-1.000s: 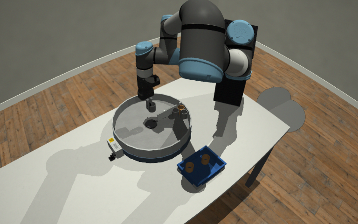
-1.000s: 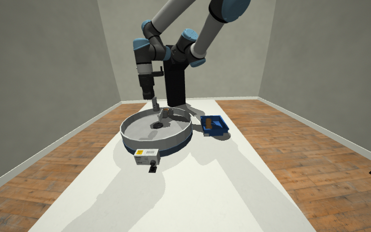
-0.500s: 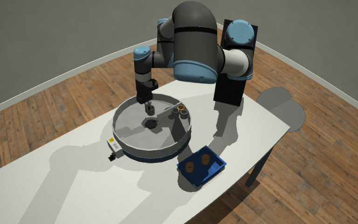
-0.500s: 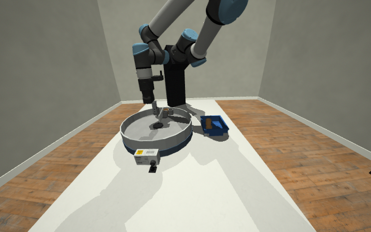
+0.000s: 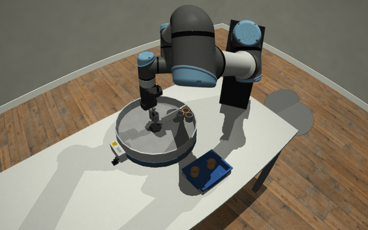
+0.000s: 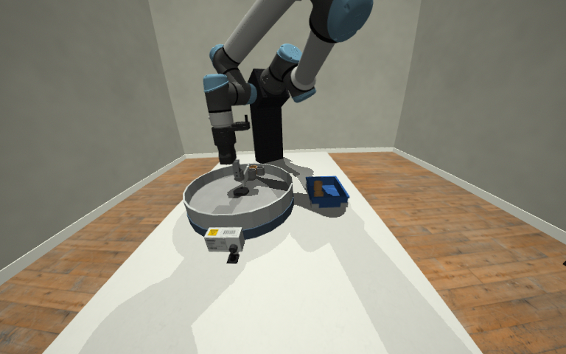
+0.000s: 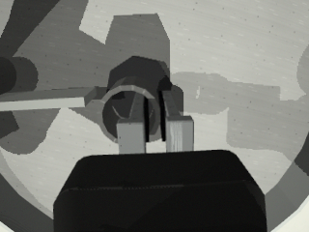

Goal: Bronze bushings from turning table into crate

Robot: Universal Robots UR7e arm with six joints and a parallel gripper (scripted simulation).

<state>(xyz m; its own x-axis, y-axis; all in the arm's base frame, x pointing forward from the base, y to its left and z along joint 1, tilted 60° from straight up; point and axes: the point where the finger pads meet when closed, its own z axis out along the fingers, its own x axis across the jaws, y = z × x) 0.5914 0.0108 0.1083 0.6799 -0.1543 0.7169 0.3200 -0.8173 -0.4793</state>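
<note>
The round turning table lies 100 mm below my hand, 10 mm to the right of it and 10 mm behind it. From my hand the other things lie so: blue crate 300 mm to the left, 200 mm behind, 120 mm below.
</note>
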